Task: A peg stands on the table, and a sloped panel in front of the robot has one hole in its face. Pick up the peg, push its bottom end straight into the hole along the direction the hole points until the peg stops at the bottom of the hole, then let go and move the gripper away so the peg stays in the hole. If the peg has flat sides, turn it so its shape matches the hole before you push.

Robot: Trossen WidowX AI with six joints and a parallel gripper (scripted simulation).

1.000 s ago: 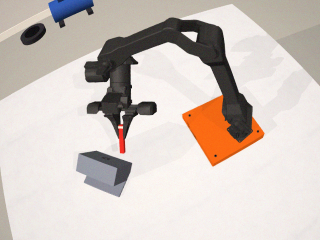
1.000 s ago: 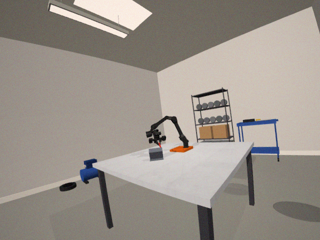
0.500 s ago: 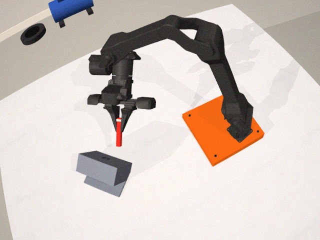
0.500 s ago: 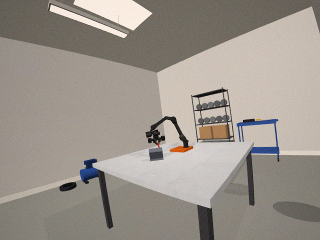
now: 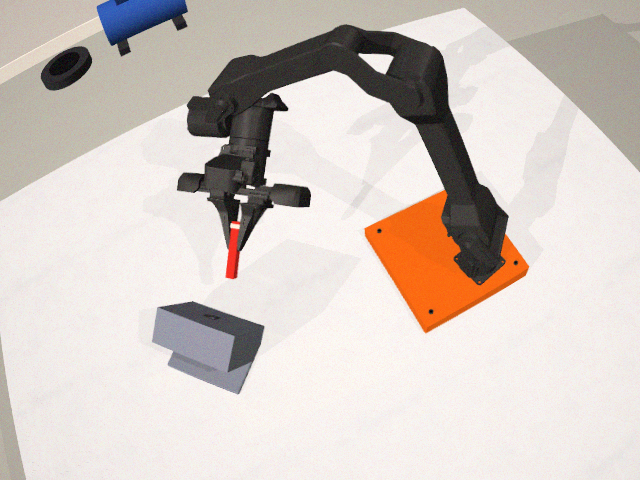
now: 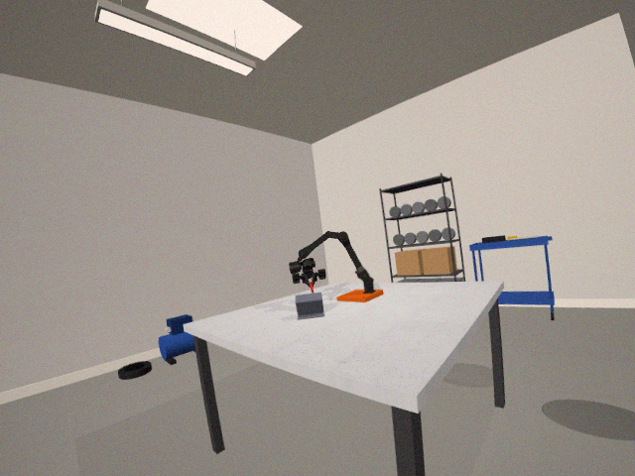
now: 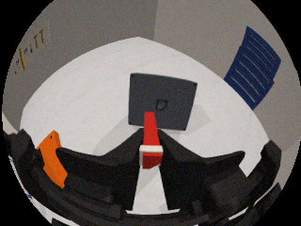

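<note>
My gripper tip is 100 mm short of the grey panel block, 50 mm to the right of it and 80 mm above it. Also, from my gripper tip: red peg: 10 mm behind, 10 mm to the right, 10 mm above.
</note>
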